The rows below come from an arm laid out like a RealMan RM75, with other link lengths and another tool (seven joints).
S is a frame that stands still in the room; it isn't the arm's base.
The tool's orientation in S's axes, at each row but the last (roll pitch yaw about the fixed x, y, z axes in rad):
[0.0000, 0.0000, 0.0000]
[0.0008, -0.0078, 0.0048]
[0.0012, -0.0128, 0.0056]
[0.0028, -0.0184, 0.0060]
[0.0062, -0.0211, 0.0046]
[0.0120, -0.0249, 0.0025]
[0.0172, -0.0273, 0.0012]
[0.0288, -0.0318, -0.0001]
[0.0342, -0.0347, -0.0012]
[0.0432, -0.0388, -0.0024]
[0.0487, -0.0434, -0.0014]
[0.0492, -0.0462, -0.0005]
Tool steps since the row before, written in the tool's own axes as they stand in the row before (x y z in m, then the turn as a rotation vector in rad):
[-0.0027, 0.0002, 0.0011, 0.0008, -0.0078, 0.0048]
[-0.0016, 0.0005, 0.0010, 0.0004, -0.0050, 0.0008]
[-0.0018, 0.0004, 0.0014, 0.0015, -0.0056, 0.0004]
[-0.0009, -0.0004, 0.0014, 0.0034, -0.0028, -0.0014]
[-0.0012, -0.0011, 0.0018, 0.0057, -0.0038, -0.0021]
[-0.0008, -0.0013, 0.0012, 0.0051, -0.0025, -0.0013]
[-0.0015, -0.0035, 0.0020, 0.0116, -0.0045, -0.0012]
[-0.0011, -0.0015, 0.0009, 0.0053, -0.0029, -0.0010]
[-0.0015, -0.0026, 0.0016, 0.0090, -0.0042, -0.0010]
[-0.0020, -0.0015, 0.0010, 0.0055, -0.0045, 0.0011]
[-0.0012, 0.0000, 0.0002, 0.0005, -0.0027, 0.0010]
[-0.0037, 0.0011, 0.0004, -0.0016, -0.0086, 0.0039]
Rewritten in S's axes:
[-0.0027, 0.0002, 0.0011, 0.0008, -0.0078, 0.0048]
[-0.0016, 0.0005, 0.0010, 0.0004, -0.0050, 0.0008]
[-0.0018, 0.0004, 0.0014, 0.0015, -0.0056, 0.0004]
[-0.0009, -0.0004, 0.0014, 0.0034, -0.0028, -0.0013]
[-0.0012, -0.0011, 0.0018, 0.0058, -0.0038, -0.0020]
[-0.0008, -0.0013, 0.0012, 0.0051, -0.0025, -0.0012]
[-0.0015, -0.0035, 0.0019, 0.0116, -0.0045, -0.0010]
[-0.0011, -0.0015, 0.0008, 0.0053, -0.0029, -0.0009]
[-0.0016, -0.0027, 0.0015, 0.0090, -0.0042, -0.0008]
[-0.0020, -0.0015, 0.0009, 0.0054, -0.0046, 0.0011]
[-0.0012, 0.0000, 0.0001, 0.0005, -0.0027, 0.0009]
[-0.0037, 0.0011, 0.0003, -0.0018, -0.0088, 0.0034]

